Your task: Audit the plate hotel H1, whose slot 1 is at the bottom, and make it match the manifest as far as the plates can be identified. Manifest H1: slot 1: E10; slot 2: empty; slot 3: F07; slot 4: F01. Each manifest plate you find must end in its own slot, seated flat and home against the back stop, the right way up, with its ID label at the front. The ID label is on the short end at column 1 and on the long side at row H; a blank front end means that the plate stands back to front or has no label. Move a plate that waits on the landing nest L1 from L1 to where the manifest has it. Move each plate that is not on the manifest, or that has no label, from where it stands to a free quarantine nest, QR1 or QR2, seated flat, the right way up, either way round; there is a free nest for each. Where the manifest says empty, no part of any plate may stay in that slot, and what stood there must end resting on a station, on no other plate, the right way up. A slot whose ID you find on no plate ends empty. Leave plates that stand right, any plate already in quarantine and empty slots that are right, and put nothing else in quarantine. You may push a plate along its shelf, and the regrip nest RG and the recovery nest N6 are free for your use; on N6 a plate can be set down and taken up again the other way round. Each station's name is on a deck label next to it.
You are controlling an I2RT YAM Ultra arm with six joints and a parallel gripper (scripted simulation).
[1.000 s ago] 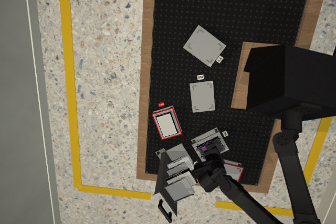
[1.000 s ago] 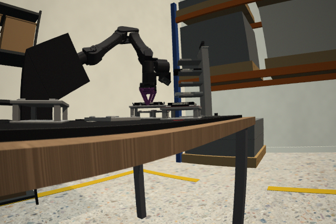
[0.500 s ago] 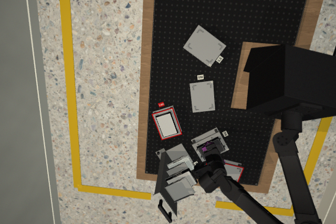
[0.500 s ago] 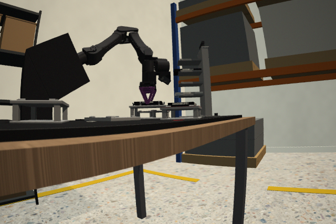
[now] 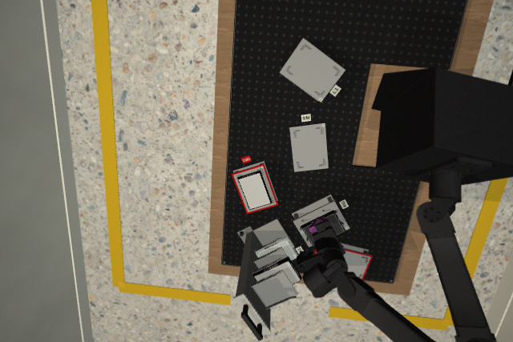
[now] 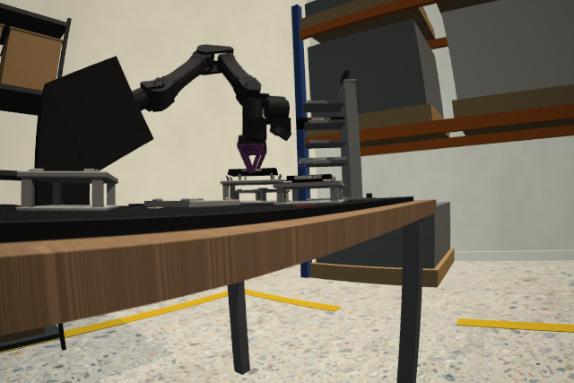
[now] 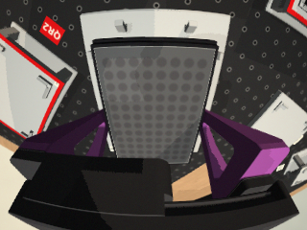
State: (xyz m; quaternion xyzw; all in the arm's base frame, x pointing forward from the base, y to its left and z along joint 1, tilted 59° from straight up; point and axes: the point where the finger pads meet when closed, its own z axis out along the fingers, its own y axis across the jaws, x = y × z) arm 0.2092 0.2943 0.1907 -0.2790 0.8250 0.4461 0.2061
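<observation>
Now: the regrip nest RG 3 cm below my hand. Also, from my hand: quarantine nest QR2: 13 cm behind, 16 cm to the left, 5 cm below; then H1 deck label: 4 cm ahead, 16 cm to the left, 9 cm below; then white well plate: 14 cm ahead, 12 cm to the left, 2 cm above.
</observation>
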